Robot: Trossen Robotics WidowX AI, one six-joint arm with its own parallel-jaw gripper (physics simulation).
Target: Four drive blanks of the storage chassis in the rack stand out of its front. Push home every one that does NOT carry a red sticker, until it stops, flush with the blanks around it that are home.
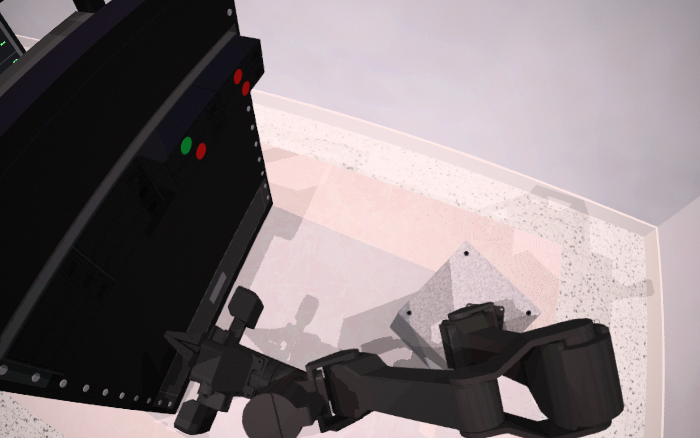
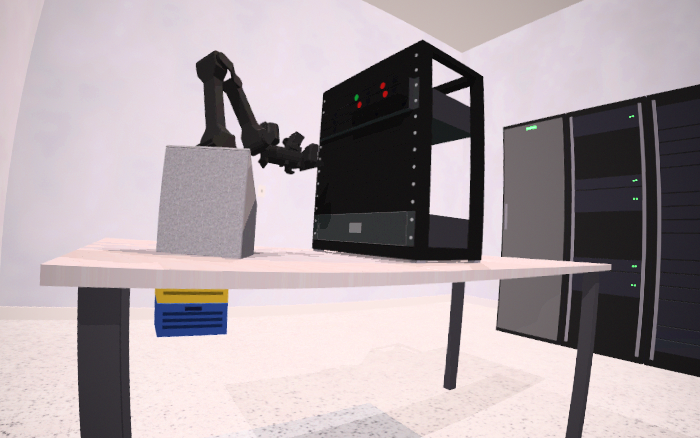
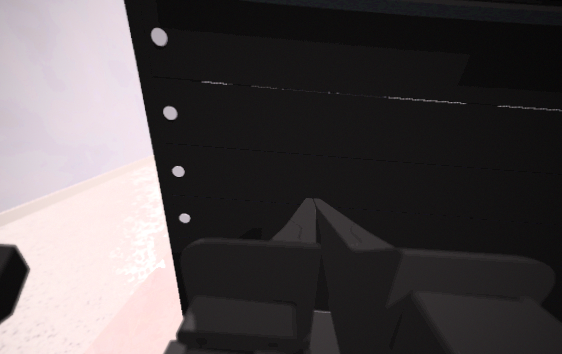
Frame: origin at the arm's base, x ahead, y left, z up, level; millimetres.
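Seen in the pictures: gripper, fingertip midpoint: (image 1: 165,333) (image 2: 323,164) (image 3: 311,205); arm's base, link origin: (image 1: 483,323) (image 2: 200,174).
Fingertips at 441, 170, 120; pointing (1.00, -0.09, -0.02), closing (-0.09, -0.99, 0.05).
Observation:
Offsets run from my fingertips to a thing's top centre, as dx, dy, dz. Level surfaces: height alone.
The black rack @(+177, -142, +306) (image 1: 260,170) (image 2: 423,154) (image 3: 174,142) holds the storage chassis high in its front. A blank with a green sticker (image 1: 186,145) (image 2: 356,97) stands out there. A red sticker @(-16, -185, +162) (image 1: 200,150) (image 2: 359,104) sits below the green one. Two more red stickers (image 1: 237,76) (image 1: 245,88) (image 2: 382,85) (image 2: 384,94) sit one above the other toward the chassis's right end. Dark shading hides the exact blank edges. My gripper (image 1: 167,335) (image 2: 320,162) (image 3: 311,205) is shut and empty, below the chassis, before the dark panels near the rack's left edge. Contact with them cannot be told.
A ledge (image 2: 369,125) runs across the rack front below the chassis. A grey panel @(+43, -134, -159) (image 1: 219,268) (image 2: 382,227) with a pale label is at the rack's bottom. The arm stands on a speckled grey pedestal (image 1: 472,268) (image 2: 203,201) on the table @(dz -290) (image 2: 309,273).

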